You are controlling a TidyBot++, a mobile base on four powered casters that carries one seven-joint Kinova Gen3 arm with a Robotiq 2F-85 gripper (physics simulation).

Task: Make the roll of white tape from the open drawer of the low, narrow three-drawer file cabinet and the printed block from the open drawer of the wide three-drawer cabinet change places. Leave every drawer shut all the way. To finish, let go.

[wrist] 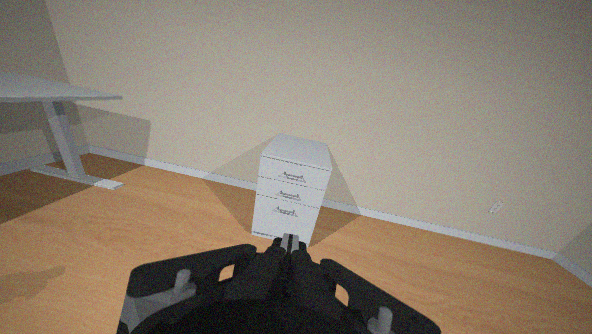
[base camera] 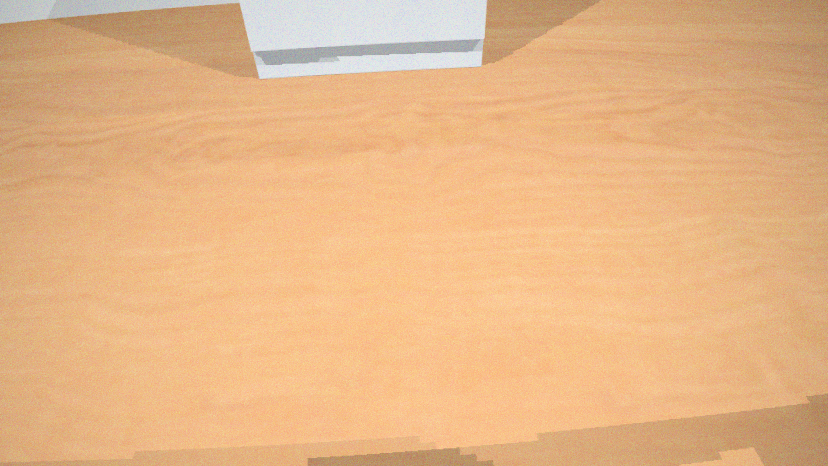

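Observation:
A white three-drawer cabinet point(wrist: 295, 225) stands against the wall, near the middle of the wrist view, and its three drawers look shut. I cannot tell for sure whether it is the narrow or the wide one. The lower front of a white cabinet point(base camera: 370, 23) shows at the top of the base camera view. My gripper point(wrist: 289, 245) is shut and empty, with its tips overlapping the cabinet's bottom edge in the wrist view; the cabinet stands some way beyond them. The roll of white tape, the printed block and a second cabinet do not show in either view.
A desk point(wrist: 55, 91) with a light top stands at the left of the wrist view, its metal leg point(wrist: 65, 140) on a flat foot point(wrist: 107, 184). A pale wall with a white baseboard point(wrist: 425, 224) runs behind the cabinet. A small outlet plate point(wrist: 496, 206) is on the wall at right.

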